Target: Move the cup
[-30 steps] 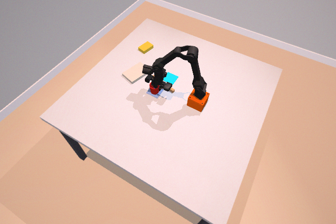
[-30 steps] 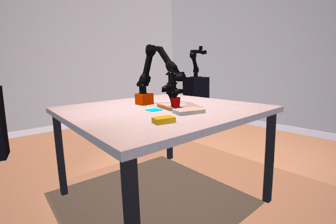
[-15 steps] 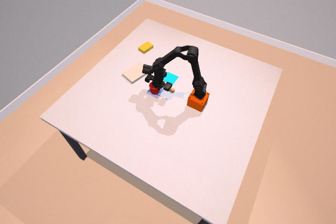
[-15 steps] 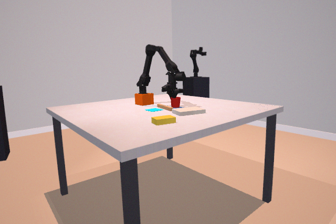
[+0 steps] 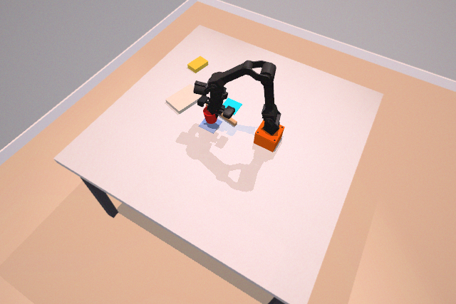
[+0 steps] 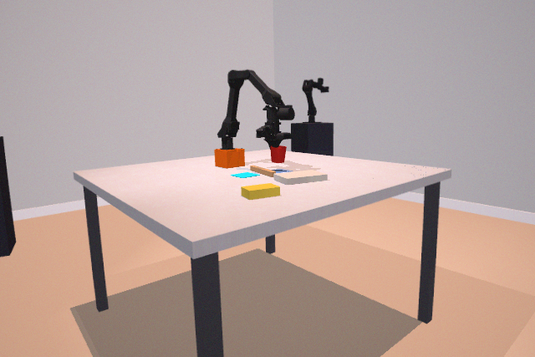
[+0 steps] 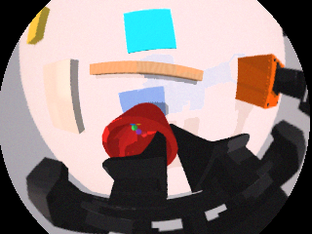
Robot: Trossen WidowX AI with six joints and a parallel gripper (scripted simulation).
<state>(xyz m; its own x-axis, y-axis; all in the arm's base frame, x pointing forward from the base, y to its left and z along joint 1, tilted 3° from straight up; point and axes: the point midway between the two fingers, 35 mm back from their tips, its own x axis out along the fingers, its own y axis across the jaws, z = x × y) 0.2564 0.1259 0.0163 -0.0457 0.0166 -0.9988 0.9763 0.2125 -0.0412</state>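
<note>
The wooden bar lies 3 cm ahead of my gripper tip, 8 cm to the right of it and 8 cm below it. From my gripper tip the other things lie so: beige slab 26 cm ahead, 2 cm to the right, 7 cm below; then red cup 3 cm ahead, 1 cm to the left; then pale blue pad 3 cm ahead, 1 cm to the left, 9 cm below.
</note>
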